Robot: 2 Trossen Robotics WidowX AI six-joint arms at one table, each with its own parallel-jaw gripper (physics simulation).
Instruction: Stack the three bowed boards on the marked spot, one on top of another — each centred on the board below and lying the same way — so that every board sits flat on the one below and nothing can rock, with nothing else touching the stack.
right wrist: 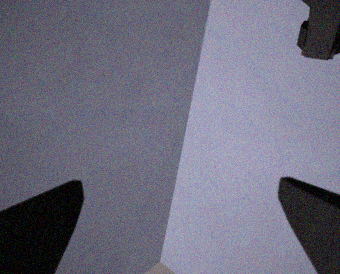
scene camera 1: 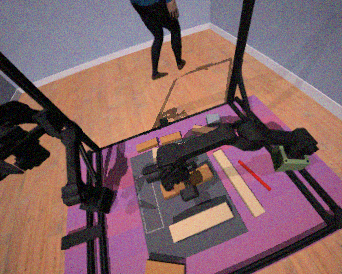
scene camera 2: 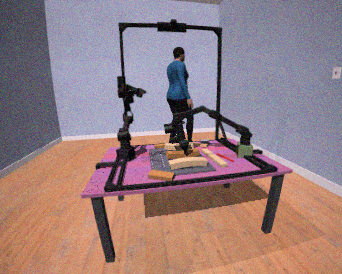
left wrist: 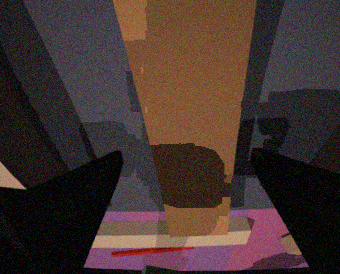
The left gripper is open, with nothing in its grasp. Also in view: a long pale board. The right gripper is open, holding nothing.
